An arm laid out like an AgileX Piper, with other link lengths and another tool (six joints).
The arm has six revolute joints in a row. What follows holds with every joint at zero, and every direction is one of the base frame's.
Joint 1 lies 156.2 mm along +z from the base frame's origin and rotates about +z.
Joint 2 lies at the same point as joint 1 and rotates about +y.
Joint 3 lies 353 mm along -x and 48.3 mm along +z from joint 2 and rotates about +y.
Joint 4 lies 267.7 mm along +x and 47.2 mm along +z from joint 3 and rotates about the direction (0.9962, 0, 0.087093).
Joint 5 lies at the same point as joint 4 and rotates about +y.
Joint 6 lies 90.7 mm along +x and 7.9 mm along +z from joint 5 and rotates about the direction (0.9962, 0, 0.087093).
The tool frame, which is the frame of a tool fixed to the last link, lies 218.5 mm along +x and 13 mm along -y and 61.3 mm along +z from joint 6; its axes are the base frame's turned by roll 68.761, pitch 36.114 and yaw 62.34 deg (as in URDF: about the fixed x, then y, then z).
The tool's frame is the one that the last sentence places.
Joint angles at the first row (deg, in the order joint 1, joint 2, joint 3, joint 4, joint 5, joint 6):
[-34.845, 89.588, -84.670, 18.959, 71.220, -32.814]
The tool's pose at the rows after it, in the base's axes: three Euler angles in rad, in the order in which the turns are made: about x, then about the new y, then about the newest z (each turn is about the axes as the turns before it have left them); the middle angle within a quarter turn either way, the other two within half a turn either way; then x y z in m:
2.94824 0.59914 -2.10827 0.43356 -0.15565 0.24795
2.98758 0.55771 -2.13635 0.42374 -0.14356 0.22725
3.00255 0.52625 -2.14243 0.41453 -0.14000 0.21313
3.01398 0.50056 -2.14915 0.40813 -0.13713 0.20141
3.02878 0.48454 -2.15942 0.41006 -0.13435 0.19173
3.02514 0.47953 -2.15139 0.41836 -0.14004 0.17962
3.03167 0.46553 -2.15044 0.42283 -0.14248 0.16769
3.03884 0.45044 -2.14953 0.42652 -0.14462 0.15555
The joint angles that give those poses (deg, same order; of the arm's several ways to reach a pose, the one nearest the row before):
[-32.497, 90.123, -82.298, 18.552, 71.074, -33.182]
[-31.774, 90.229, -79.435, 18.399, 71.073, -33.381]
[-31.774, 90.230, -77.371, 18.024, 70.921, -33.418]
[-31.634, 90.451, -75.869, 17.635, 70.712, -33.419]
[-31.138, 91.614, -75.620, 17.631, 70.412, -33.417]
[-31.016, 93.496, -75.489, 17.631, 68.518, -33.418]
[-30.891, 95.238, -75.491, 17.631, 67.620, -33.418]
[-30.794, 96.959, -75.489, 17.631, 66.815, -33.418]

